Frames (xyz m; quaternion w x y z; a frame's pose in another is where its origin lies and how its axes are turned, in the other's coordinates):
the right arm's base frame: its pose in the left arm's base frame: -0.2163 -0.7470 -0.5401 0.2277 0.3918 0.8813 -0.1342
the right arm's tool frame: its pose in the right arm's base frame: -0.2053 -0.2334 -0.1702 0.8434 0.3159 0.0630 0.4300
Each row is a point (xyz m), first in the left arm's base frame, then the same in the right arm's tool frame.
Working: the left arm's base frame: its pose in the right arm's tool frame: 0.7359 -0.1370 -0.7339 0.0705 -0.7898 -0.5468 0.2690

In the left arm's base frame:
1: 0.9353 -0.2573 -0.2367
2: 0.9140 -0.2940 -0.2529
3: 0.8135 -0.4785 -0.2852
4: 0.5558 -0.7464 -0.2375
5: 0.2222 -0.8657 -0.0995
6: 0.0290 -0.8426 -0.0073
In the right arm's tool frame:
1: 0.8830 0.8503 -0.7548
2: 0.8553 0.8485 -0.7189
3: 0.6933 0.8362 -0.5818
4: 0.3818 0.7002 -0.4239
5: 0.1282 0.4210 -0.3761
6: 0.0513 0.2209 -0.3962

